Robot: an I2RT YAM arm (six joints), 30 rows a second.
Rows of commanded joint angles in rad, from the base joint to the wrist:
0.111 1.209 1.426 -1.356 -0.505 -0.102
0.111 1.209 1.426 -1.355 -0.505 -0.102
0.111 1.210 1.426 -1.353 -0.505 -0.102
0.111 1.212 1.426 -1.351 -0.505 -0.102
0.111 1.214 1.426 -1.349 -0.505 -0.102
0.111 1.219 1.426 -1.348 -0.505 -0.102
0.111 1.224 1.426 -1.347 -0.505 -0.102
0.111 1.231 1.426 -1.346 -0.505 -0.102
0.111 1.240 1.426 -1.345 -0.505 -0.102
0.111 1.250 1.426 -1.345 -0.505 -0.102
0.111 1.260 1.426 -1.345 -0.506 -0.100
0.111 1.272 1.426 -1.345 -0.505 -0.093
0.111 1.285 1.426 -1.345 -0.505 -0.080
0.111 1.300 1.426 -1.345 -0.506 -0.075
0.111 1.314 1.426 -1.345 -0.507 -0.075
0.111 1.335 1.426 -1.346 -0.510 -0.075
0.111 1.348 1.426 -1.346 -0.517 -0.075
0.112 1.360 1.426 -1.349 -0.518 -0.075
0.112 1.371 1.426 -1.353 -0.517 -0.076
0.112 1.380 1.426 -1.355 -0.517 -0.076
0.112 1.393 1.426 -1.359 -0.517 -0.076
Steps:
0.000 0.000 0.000 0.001 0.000 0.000
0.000 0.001 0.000 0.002 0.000 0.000
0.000 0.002 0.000 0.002 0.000 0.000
0.000 0.002 0.000 0.002 0.000 0.000
0.000 0.005 0.000 0.001 0.000 0.000
0.000 0.005 0.000 0.001 0.000 0.000
0.000 0.007 0.000 0.001 0.000 0.000
0.000 0.009 0.000 0.001 0.000 0.000
0.000 0.010 0.000 0.000 0.000 0.000
0.000 0.010 0.000 0.000 -0.001 0.002
0.000 0.012 0.000 0.000 0.001 0.007
0.000 0.013 0.000 0.000 0.000 0.013
0.000 0.015 0.000 0.000 -0.001 0.005
0.000 0.014 0.000 0.000 -0.001 0.000
0.000 0.021 0.000 -0.001 -0.003 0.000
0.000 0.013 0.000 0.000 -0.007 0.000
0.001 0.012 0.000 -0.003 -0.001 0.000
0.000 0.011 0.000 -0.004 0.001 -0.001
0.000 0.009 0.000 -0.002 0.000 0.000
0.000 0.013 0.000 -0.004 0.000 0.000

